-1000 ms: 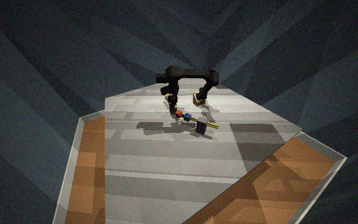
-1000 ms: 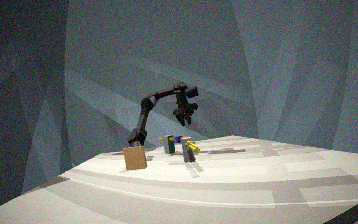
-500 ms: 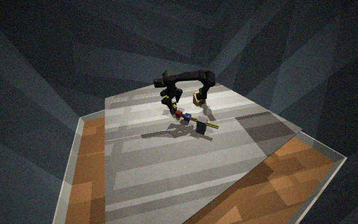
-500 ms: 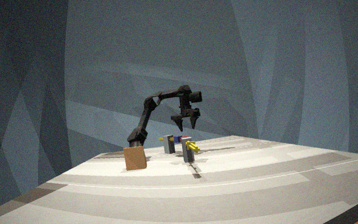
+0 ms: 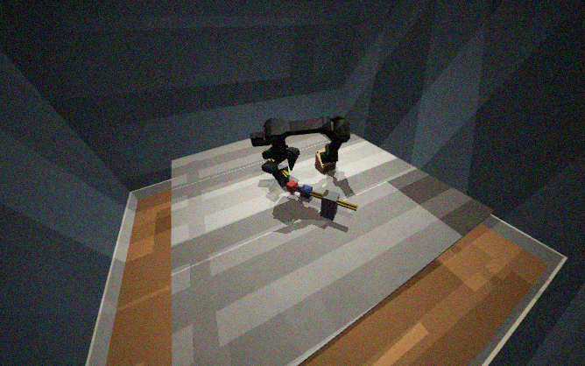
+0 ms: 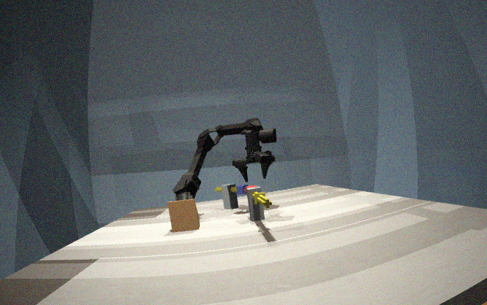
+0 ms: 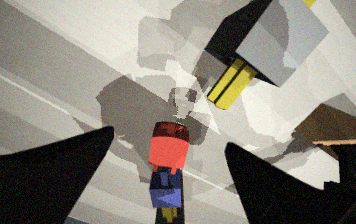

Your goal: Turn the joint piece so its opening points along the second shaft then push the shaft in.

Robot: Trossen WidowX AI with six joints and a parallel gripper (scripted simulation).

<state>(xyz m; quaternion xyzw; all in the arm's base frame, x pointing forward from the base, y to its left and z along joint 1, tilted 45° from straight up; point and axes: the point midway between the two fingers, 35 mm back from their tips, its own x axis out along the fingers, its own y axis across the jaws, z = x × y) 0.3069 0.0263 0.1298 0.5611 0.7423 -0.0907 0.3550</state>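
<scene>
My gripper tip is 50 mm above the red joint piece, 40 mm to the right of it and 20 mm past it.
</scene>
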